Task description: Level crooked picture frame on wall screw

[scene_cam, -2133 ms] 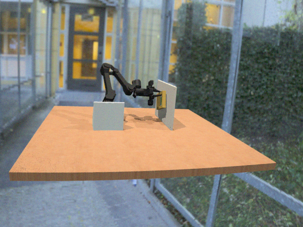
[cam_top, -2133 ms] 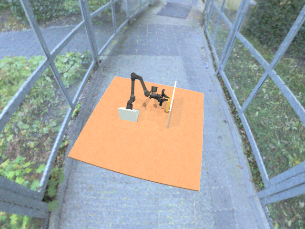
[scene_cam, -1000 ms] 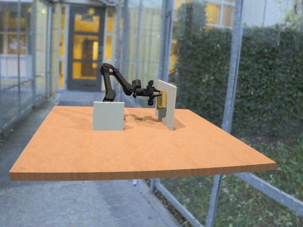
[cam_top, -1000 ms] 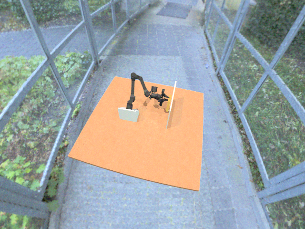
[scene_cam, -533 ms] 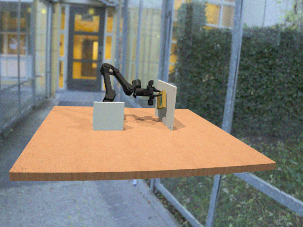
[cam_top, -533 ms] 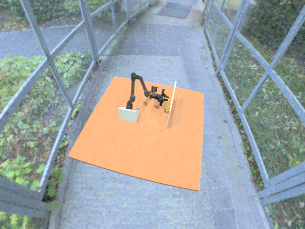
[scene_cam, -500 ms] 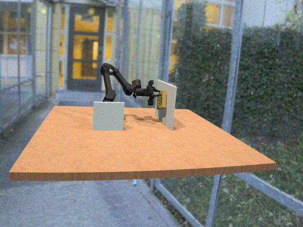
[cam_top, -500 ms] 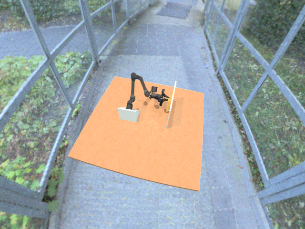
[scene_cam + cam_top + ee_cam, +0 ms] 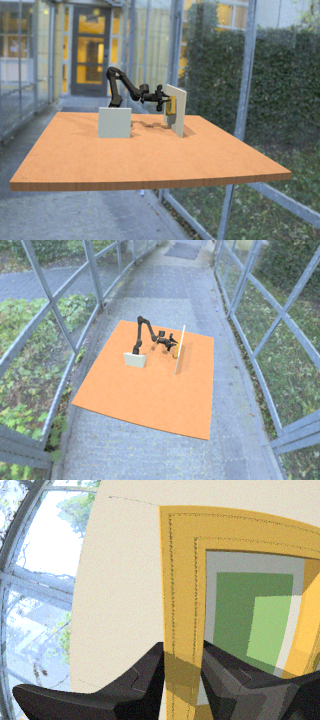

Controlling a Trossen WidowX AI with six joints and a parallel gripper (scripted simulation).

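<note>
My gripper tip is 1 cm to the left of the picture frame and 5 cm above it.
</note>
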